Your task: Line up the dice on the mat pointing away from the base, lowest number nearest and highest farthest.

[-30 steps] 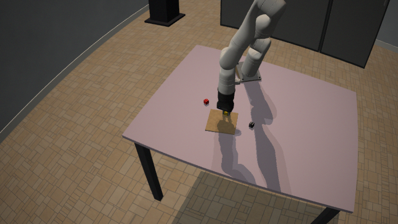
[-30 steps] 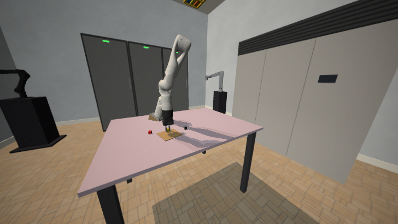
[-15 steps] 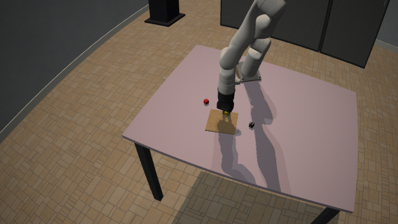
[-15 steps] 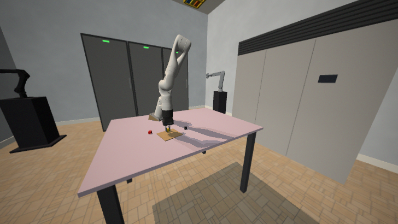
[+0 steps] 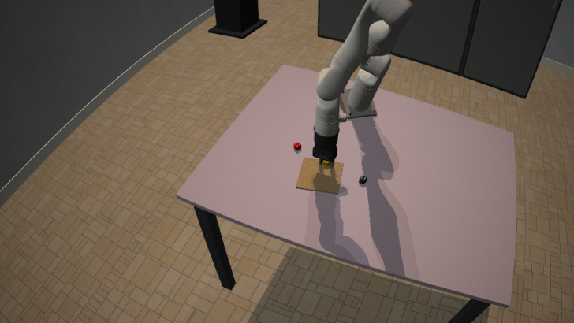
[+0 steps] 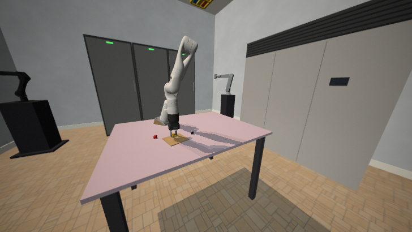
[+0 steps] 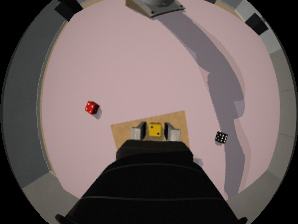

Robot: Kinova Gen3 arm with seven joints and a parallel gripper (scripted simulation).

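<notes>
Now: the yellow die 1 cm below my hand. The rest, counted from my hand: square mat 5 cm ahead, 2 cm below; black die 1 cm ahead, 14 cm to the left, 1 cm below; red die 3 cm behind, 13 cm to the right, 1 cm below.
</notes>
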